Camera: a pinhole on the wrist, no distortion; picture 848 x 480 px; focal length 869.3 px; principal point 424.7 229.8 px. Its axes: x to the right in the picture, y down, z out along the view. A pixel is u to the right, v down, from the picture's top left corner.
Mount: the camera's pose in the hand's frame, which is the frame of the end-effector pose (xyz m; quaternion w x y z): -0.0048 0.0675 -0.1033 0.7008 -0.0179 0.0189 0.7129
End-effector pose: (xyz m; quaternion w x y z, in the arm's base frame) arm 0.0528 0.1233 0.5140 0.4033 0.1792 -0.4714 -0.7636
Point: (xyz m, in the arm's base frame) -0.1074 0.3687 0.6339
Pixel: 184 401
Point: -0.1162 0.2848 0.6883
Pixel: 314 233
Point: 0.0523 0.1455 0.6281
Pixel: 509 230
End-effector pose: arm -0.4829 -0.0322 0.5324 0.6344 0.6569 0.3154 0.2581
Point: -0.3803 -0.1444 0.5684
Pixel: 300 275
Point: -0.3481 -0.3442 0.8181
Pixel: outside the picture
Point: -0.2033 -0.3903 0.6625
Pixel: 517 360
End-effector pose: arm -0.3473 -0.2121 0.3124 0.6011 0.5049 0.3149 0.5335
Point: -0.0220 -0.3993 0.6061
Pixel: 571 312
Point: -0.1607 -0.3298 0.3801
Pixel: 234 379
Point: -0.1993 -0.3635 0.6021
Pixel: 778 364
